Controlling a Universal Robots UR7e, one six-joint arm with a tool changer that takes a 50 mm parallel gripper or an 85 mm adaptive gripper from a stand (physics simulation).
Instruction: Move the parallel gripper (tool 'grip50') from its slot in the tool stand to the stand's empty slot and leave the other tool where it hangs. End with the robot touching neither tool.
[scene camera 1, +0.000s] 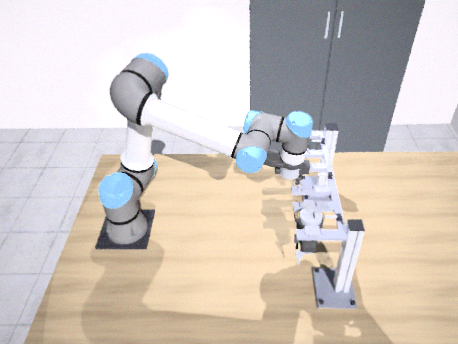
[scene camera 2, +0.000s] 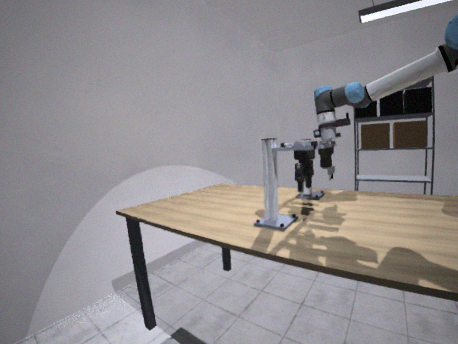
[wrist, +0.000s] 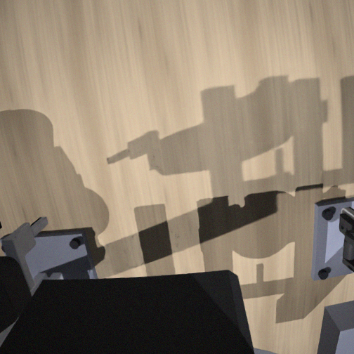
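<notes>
The arm's tool flange carries no tool and is beside the stand's middle slot, above rail height. The parallel gripper hangs in the slot nearest scene camera 1, apart from the flange; its pale fingertips are too small to judge. Part of it shows at the left of the wrist view. The black adaptive gripper hangs in the slot at the other end; the arm hides most of it in scene camera 1. The empty middle slot lies between them, partly hidden by the arm.
The tool stand has upright posts on base plates. Its rails stick out toward the robot. A dark block covers the lower wrist view. A grey cabinet stands behind the table.
</notes>
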